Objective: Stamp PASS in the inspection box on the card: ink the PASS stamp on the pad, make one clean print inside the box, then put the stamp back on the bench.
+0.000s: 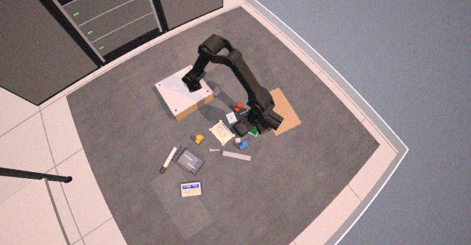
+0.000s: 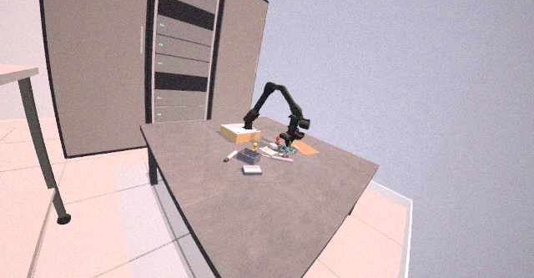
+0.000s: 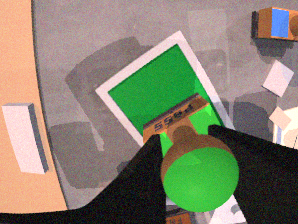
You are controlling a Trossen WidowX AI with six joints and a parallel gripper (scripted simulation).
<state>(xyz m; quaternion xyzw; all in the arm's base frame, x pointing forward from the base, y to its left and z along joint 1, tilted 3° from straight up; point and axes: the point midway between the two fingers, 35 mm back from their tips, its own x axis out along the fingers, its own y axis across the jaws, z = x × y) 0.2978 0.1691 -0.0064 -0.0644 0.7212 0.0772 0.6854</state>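
The green ink pad lies 3 cm below my gripper tip. Round my gripper tip: blue stamp 7 cm to the right, 7 cm ahead, 2 cm below; green stamp right at my gripper tip; white block 8 cm behind, 6 cm to the right, 2 cm below.
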